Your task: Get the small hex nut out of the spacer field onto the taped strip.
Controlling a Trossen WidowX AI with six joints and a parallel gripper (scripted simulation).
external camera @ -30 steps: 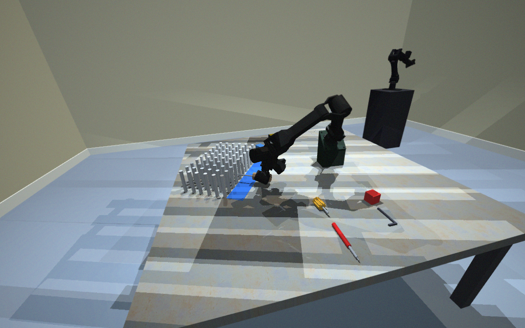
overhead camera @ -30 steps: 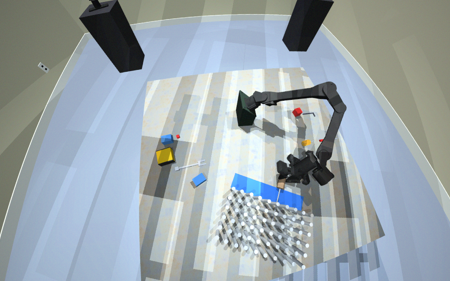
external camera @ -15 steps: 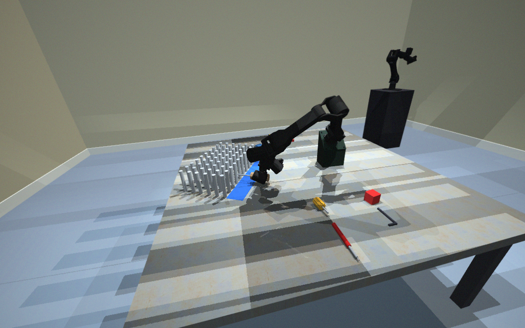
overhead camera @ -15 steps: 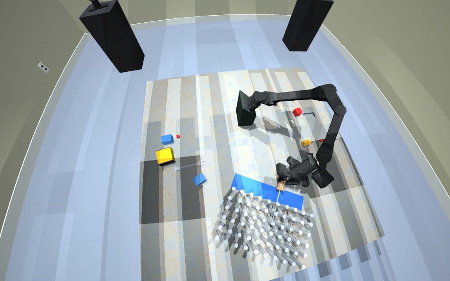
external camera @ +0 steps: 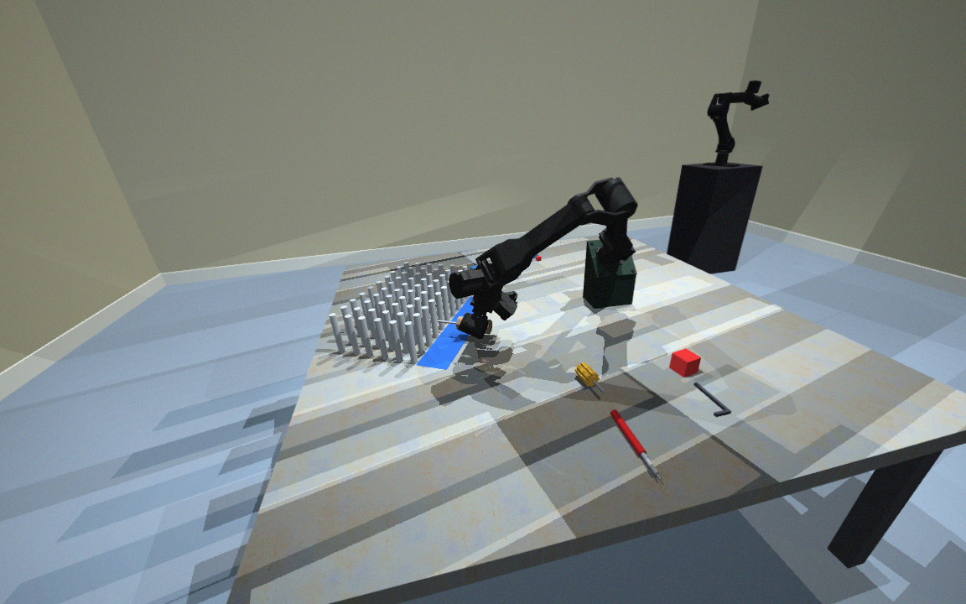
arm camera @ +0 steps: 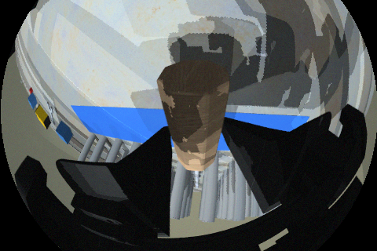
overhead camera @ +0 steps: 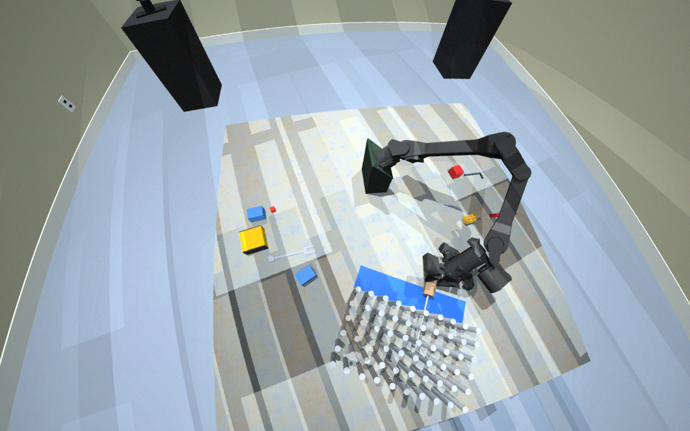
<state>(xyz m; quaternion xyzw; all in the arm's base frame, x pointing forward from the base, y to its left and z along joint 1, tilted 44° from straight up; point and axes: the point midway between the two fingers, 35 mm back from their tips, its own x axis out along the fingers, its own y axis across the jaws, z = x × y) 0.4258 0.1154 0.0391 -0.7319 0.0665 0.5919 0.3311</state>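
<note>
Right now the blue taped strip is 6 cm to the right of my gripper tip, 4 cm below it and 3 cm ahead of it. The rest, counted from my gripper tip: stubby yellow screwdriver: 26 cm to the left, 20 cm behind, 2 cm below; small wrench: 46 cm to the right, 18 cm behind, 3 cm below; red screwdriver: 46 cm to the left, 20 cm behind, 3 cm below.
</note>
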